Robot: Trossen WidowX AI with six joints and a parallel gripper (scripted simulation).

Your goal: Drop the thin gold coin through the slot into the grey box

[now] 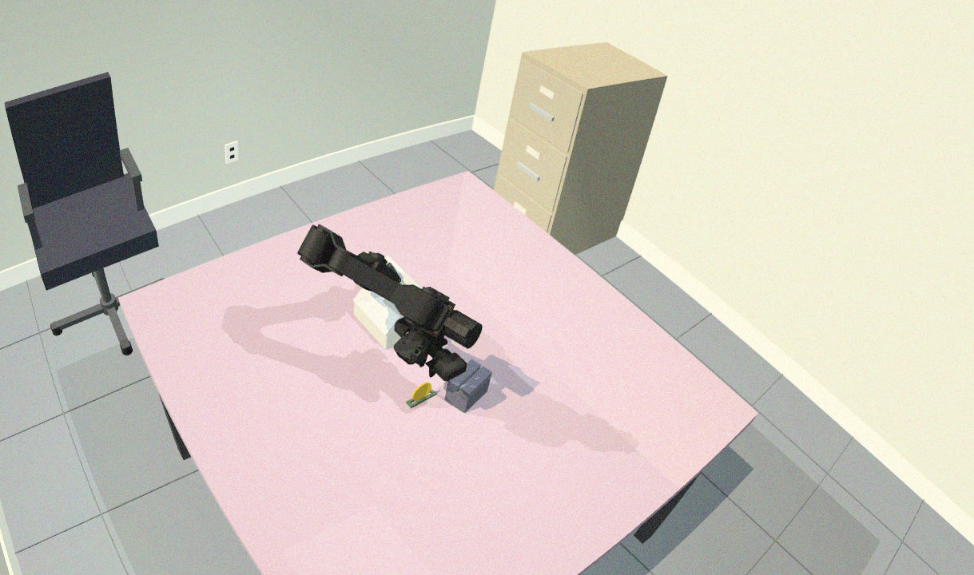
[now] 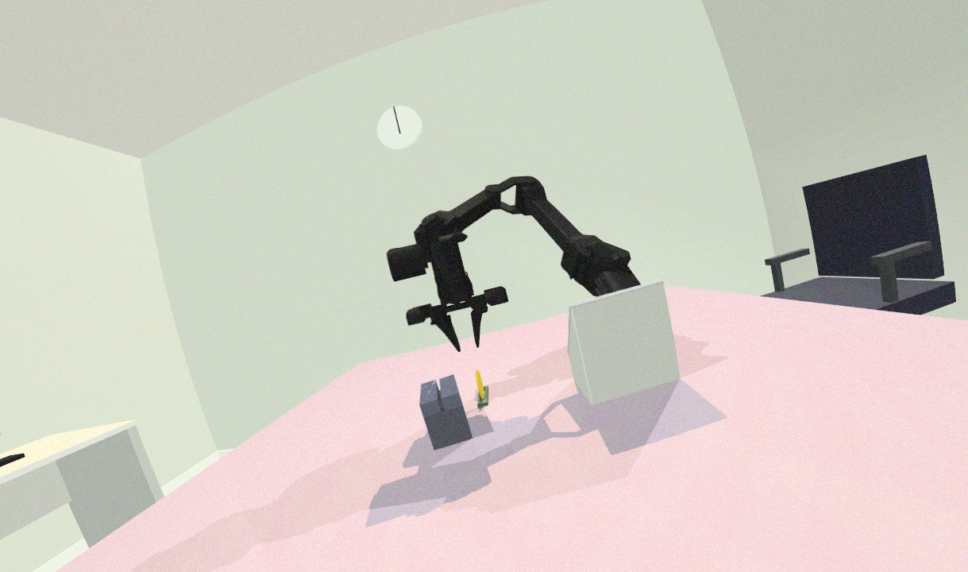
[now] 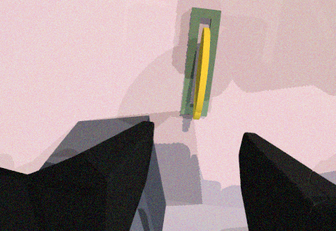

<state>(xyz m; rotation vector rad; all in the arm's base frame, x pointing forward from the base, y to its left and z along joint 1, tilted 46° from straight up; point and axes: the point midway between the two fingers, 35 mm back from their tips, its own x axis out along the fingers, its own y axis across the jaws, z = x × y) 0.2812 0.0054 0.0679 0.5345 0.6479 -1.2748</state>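
Right now my gripper tip is 7 cm above the gold coin.
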